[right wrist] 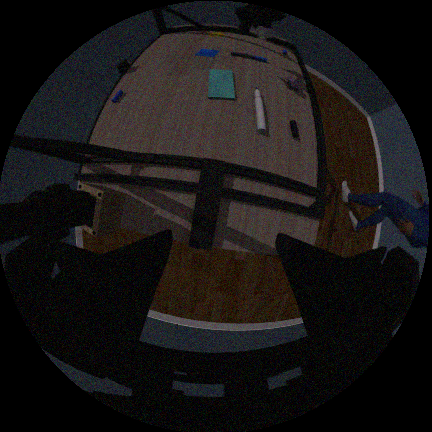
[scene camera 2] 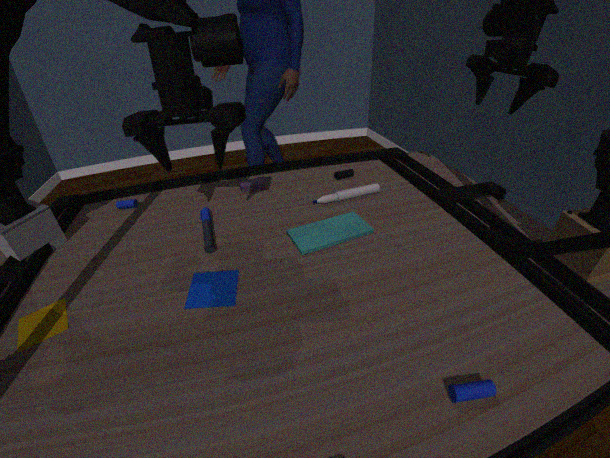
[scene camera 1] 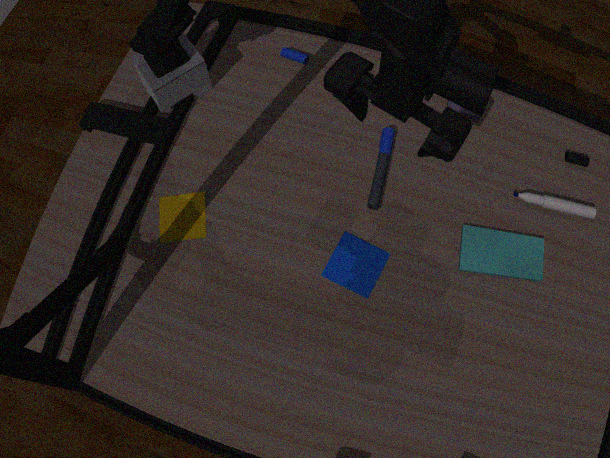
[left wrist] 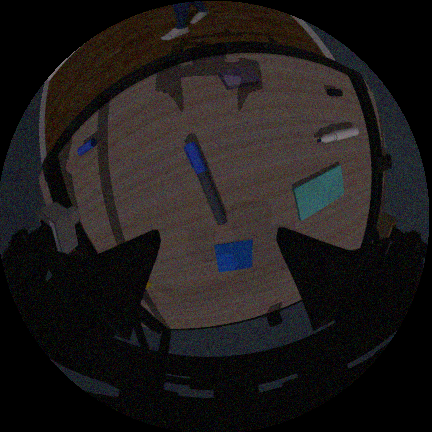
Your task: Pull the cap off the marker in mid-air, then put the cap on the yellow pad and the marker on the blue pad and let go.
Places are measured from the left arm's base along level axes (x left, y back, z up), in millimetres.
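Pixels of known places: left gripper, fingertip midpoint: (right wrist: 250, 29) (scene camera 2: 194, 169) (scene camera 1: 391, 136) (left wrist: 219, 234); right gripper, fingertip midpoint: (right wrist: 225, 237) (scene camera 2: 493, 109); left arm's base, origin of the base link: (scene camera 2: 15, 214) (scene camera 1: 166, 58) (left wrist: 48, 234); right arm's base, origin of the base link: (right wrist: 85, 208) (scene camera 2: 604, 223) (left wrist: 391, 232).
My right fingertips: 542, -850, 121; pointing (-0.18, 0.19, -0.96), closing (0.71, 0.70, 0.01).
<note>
For each thing: its top centre in the pictures, then the offset to it from my right fingertips, as dx, dy, dz.
- blue pad, middle of its top: (scene camera 1: 356, 264) (scene camera 2: 212, 288) (left wrist: 234, 256) (right wrist: 206, 52) -477, +406, -208
- yellow pad, middle of its top: (scene camera 1: 181, 216) (scene camera 2: 42, 323) -652, +618, -208
- white uncapped marker, middle of its top: (scene camera 1: 557, 201) (scene camera 2: 346, 190) (left wrist: 342, 134) (right wrist: 259, 103) -135, +285, -186
- teal block, middle of its top: (scene camera 1: 504, 253) (scene camera 2: 330, 229) (left wrist: 323, 191) (right wrist: 220, 81) -276, +280, -200
- black cap, middle of its top: (scene camera 1: 578, 156) (scene camera 2: 344, 170) (left wrist: 337, 91) (right wrist: 295, 126) -29, +320, -188
- purple block, middle of its top: (scene camera 1: 464, 104) (left wrist: 240, 74) (scene camera 2: 252, 182) (right wrist: 293, 82) -154, +520, -193
The marker, with a dark grey body and blue cap (scene camera 1: 378, 182) (scene camera 2: 209, 235) (left wrist: 212, 195) (right wrist: 245, 55), lies flat on the table, cap on. The blue pad (scene camera 1: 356, 264) (scene camera 2: 214, 290) (left wrist: 234, 256) (right wrist: 207, 52) lies near its grey end. The yellow pad (scene camera 1: 172, 207) (scene camera 2: 42, 322) lies left of the blue pad in both scene views, crossed by a shadow. My left gripper (scene camera 1: 393, 136) (scene camera 2: 194, 168) (left wrist: 219, 234) is open and empty, above the table near the marker's capped end. My right gripper (scene camera 2: 495, 108) (right wrist: 225, 237) is open and empty, high beyond the table's right side.
A white uncapped marker (scene camera 1: 560, 204) (scene camera 2: 350, 193) lies near a teal block (scene camera 1: 501, 252) (scene camera 2: 330, 232) and a black cap (scene camera 1: 577, 158) (scene camera 2: 344, 174). Loose blue pieces (scene camera 1: 294, 55) (scene camera 2: 472, 391) and a purple block (scene camera 2: 255, 184) (left wrist: 240, 79) lie near the table's edges. Dark frame bars border the table.
</note>
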